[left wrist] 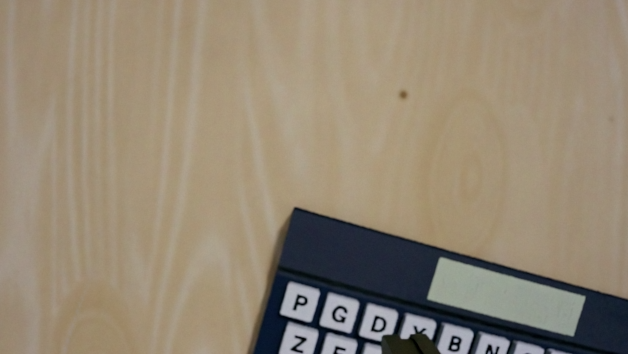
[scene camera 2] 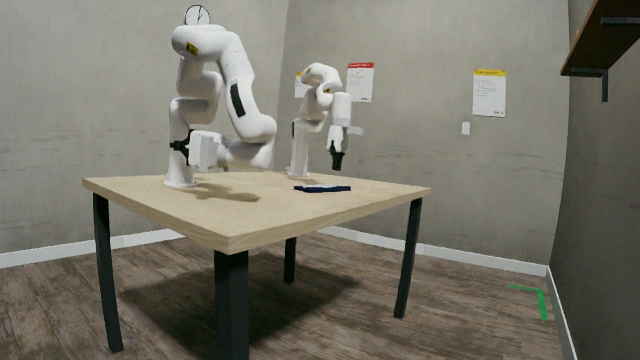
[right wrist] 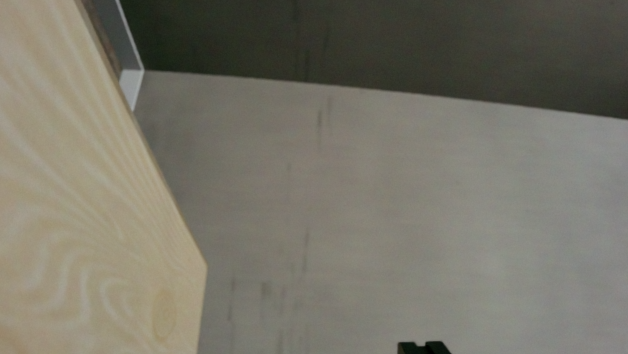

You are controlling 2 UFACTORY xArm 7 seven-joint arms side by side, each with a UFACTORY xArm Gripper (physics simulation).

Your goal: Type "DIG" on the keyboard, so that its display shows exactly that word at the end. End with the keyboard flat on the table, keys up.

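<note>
The dark blue keyboard (scene camera 2: 322, 189) (left wrist: 350, 239) lies flat on the table, keys up. In the left wrist view its top row shows P, G, D, X, B and N; its lower rows are largely cut off by the view's bottom edge. Its pale green display (left wrist: 506, 296) shows no letters. My left gripper (scene camera 2: 337, 168) (left wrist: 411, 341) is shut and empty, pointing down above the keyboard; in the left wrist view its tips overlap the X key (left wrist: 418, 325). My right gripper (scene camera 2: 175, 145) (right wrist: 423, 347) is shut and empty, held sideways above the table at the left of the scene view.
The wooden table (scene camera 2: 200, 215) (left wrist: 150, 125) (right wrist: 90, 175) carries both arm bases. The right arm (scene camera 2: 245, 105) stands at the left of the scene view, bent over the table. A wall shelf (scene camera 2: 600, 37) hangs at the upper right, away from the table.
</note>
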